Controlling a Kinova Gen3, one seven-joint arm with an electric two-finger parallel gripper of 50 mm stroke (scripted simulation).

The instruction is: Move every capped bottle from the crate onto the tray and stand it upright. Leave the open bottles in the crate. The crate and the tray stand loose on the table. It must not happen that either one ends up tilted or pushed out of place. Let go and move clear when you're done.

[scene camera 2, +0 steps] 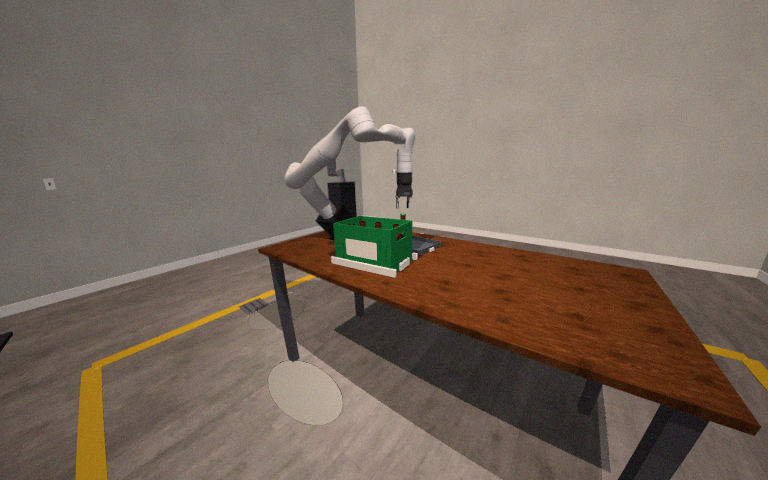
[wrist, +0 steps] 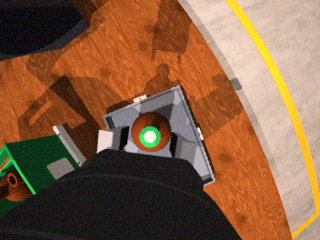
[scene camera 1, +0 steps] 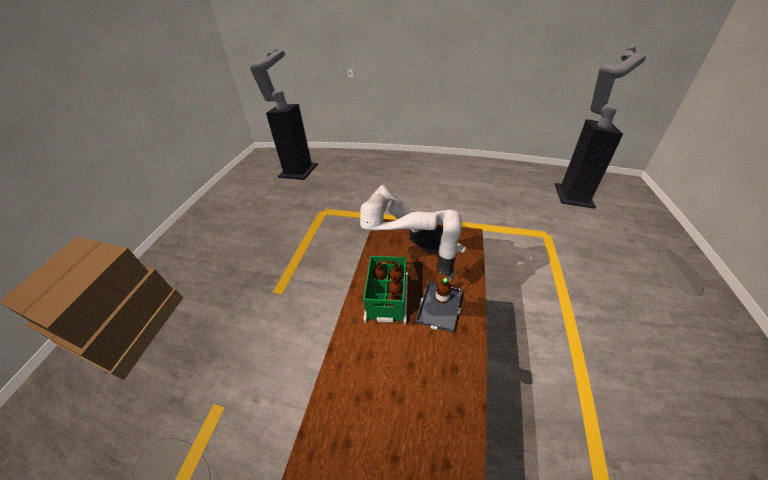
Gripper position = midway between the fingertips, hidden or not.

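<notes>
A capped bottle [wrist: 146, 138] and a grey tray [scene camera 1: 431, 312] are part of the robot's scene, the tray [wrist: 171, 103] being visible in the wrist view too. The gripper [wrist: 149, 138] can also be seen.
</notes>
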